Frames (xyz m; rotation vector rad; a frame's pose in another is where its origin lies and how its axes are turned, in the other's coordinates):
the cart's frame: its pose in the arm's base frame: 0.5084 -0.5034 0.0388 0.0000 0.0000 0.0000
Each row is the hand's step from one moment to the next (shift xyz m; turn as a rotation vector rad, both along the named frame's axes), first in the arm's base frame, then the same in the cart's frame.
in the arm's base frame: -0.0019 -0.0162 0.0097 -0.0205 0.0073 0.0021
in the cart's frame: -0.0019 -0.0162 0.0097 -0.0205 0.0073 0.0021
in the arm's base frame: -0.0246 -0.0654 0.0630 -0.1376 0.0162 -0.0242
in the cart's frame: -0.0246 -0.0654 0.0630 -0.1376 0.0162 -0.0242
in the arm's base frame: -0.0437 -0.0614 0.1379 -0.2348 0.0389 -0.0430
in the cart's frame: -0.0437 -0.0614 0.1379 -0.2348 0.0389 -0.0430
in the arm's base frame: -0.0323 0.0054 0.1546 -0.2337 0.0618 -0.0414
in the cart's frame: -0.0323 0.0054 0.1546 -0.2337 0.0618 -0.0414
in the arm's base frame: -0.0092 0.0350 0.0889 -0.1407 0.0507 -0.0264
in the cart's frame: -0.0092 0.0350 0.0889 -0.1407 0.0507 -0.0264
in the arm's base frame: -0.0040 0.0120 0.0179 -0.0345 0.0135 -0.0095
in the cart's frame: -0.0040 0.0120 0.0179 -0.0345 0.0135 -0.0095
